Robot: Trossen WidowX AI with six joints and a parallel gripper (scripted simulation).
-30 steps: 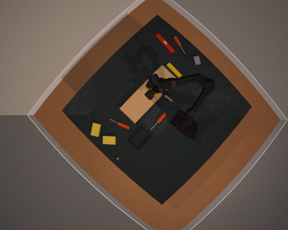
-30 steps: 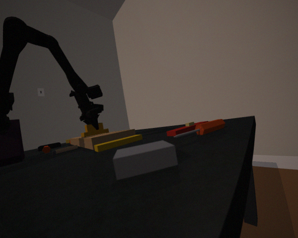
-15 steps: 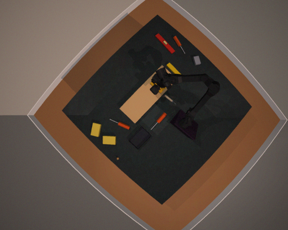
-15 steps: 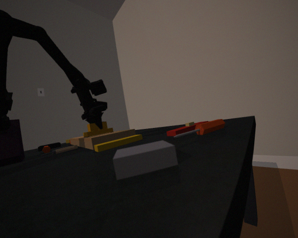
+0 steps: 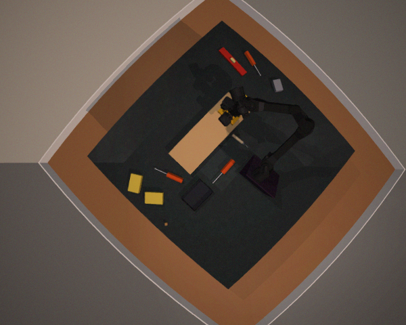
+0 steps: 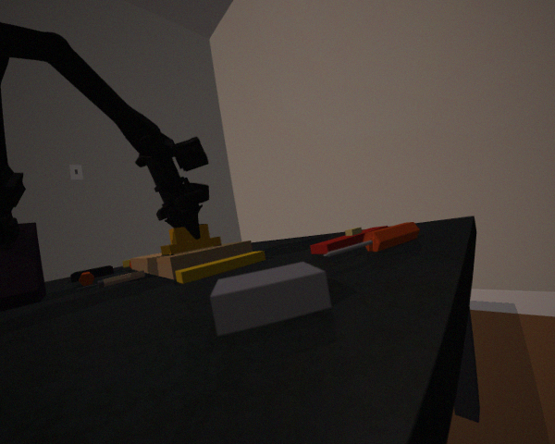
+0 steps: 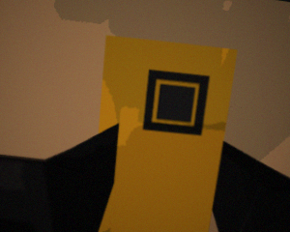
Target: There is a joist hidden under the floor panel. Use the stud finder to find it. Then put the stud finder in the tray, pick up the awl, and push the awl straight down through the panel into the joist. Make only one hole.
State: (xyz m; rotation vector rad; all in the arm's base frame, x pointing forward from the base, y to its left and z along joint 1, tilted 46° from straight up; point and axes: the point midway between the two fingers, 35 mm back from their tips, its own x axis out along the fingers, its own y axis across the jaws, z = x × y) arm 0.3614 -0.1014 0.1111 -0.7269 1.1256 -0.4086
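Right now my gripper tip is 23 cm past the dark tray, 47 cm to the right of it and 5 cm above it. From my gripper tip the other things lie so: yellow stud finder 2 cm above; stud finder light 2 cm ahead, 3 cm above; yellow bar 1 cm behind, 16 cm to the right, 6 cm below.
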